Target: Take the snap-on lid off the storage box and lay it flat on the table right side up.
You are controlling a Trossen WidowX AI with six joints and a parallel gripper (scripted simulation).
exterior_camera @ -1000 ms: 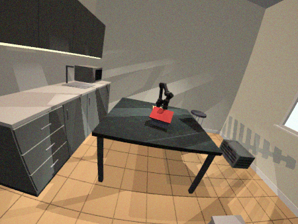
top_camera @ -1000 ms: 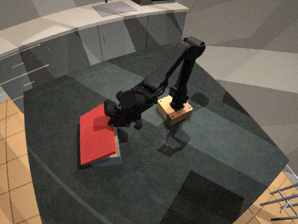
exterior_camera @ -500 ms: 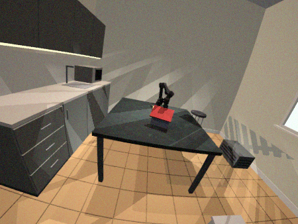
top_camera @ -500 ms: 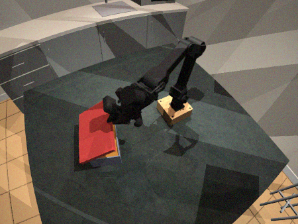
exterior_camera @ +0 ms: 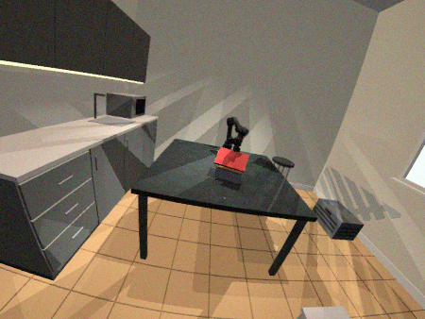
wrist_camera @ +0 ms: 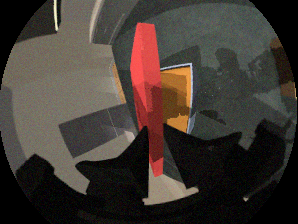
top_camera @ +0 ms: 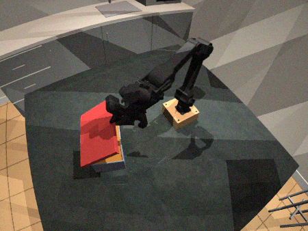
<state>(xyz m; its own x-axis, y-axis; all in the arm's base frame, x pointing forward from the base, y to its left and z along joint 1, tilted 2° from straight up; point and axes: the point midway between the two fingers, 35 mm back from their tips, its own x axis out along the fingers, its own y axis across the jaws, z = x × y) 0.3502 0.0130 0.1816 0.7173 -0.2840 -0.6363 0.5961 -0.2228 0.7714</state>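
The lid lies 7 cm ahead of my gripper tip, 2 cm to the right of it and 4 cm below it. The rest, counted from my gripper tip: storage box 5 cm ahead, 1 cm to the right, 17 cm below.
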